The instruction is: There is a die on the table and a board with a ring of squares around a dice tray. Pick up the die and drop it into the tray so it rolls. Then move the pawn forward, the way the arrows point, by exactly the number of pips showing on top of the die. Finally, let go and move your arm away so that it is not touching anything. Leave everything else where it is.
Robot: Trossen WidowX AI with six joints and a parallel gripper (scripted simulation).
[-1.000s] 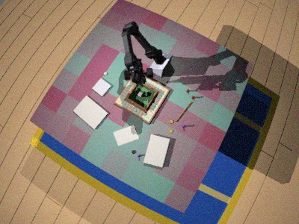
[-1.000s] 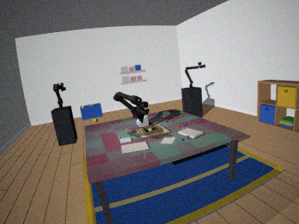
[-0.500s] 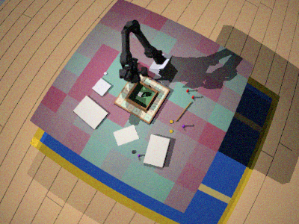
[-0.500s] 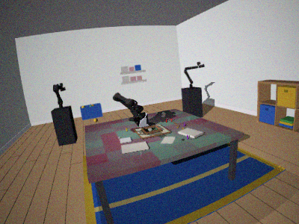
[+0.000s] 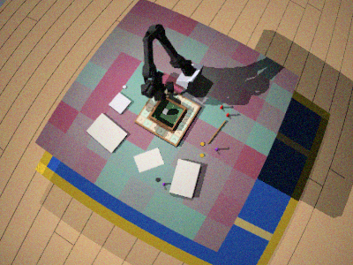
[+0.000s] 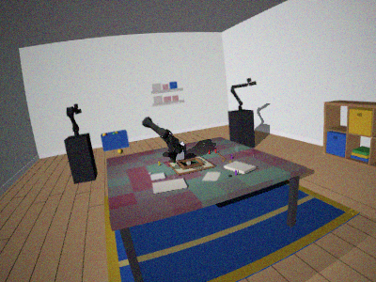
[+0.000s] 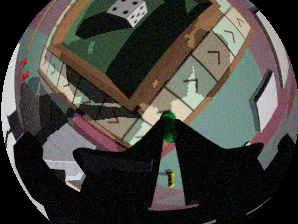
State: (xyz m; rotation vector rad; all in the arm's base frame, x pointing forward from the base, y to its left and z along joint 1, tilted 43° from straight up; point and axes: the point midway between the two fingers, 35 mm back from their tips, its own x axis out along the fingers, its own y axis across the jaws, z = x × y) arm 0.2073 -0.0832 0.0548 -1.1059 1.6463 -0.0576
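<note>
Now: gripper tip 10 mm below the green pawn. Round my gripper tip: green dice tray 60 mm ahead, 110 mm to the left, 30 mm below; white die 60 mm ahead, 100 mm to the left, 10 mm below; yellow pawn 100 mm behind, 110 mm to the right, 20 mm below.
</note>
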